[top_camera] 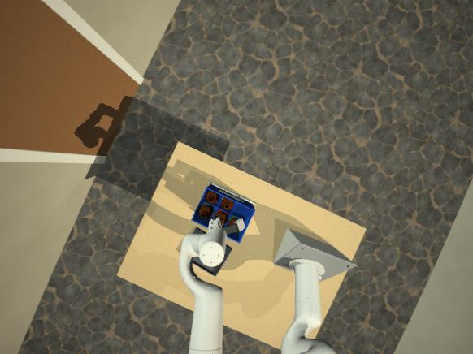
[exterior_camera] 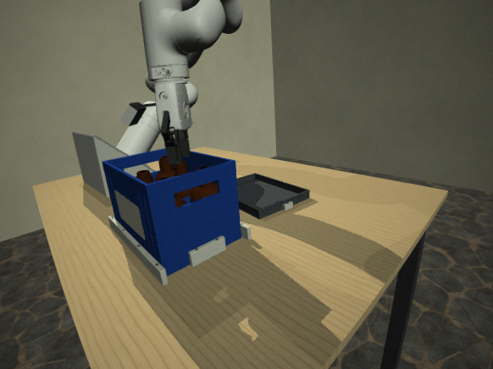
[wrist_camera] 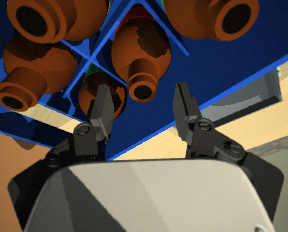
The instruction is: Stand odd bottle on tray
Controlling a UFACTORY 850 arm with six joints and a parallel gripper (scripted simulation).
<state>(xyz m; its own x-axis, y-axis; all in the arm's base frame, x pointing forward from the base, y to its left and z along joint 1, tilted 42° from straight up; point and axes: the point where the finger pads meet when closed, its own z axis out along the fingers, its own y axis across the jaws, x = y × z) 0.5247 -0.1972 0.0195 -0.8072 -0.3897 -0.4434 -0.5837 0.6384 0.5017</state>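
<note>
Right now my hand is 10 cm above the blue crate and 4 cm to the left of it. The rest, counted from my hand: brown bottle 10 cm below, 8 cm behind, 2 cm to the left; then dark tray 24 cm to the left, 17 cm below, 3 cm ahead.
</note>
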